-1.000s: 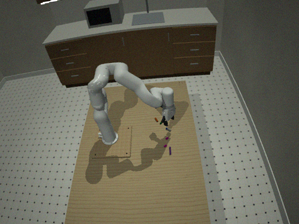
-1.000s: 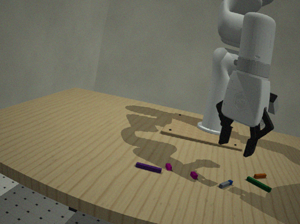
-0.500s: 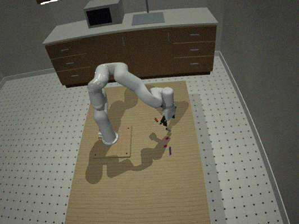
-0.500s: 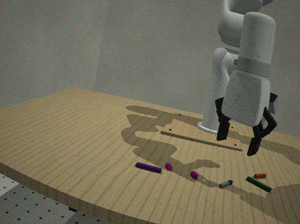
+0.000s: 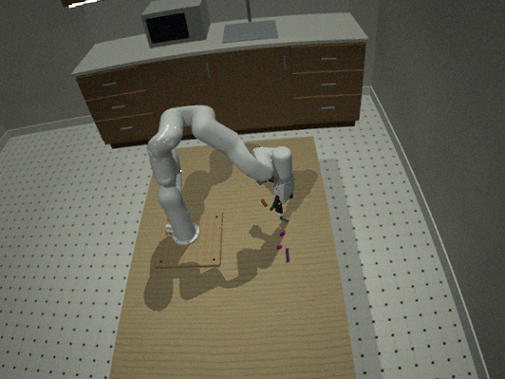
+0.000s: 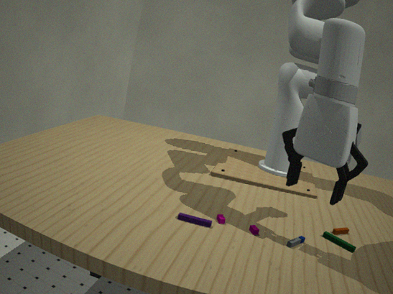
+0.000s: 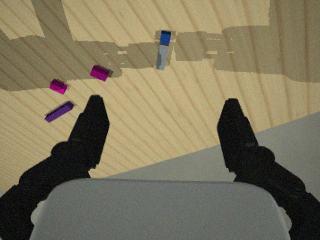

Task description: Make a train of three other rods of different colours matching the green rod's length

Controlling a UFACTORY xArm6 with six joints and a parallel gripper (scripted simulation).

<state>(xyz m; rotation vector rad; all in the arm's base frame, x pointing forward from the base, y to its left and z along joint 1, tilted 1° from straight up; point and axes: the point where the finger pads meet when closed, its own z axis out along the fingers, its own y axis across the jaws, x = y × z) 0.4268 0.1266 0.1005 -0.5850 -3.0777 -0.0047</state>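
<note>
Now: the orange rod 11 cm behind my hand, 9 cm to the left of it and 11 cm below it. Round my hand: grey rod 11 cm below; then green rod 5 cm behind, 8 cm to the left, 11 cm below; then blue rod 2 cm behind, 1 cm to the left, 11 cm below.
</note>
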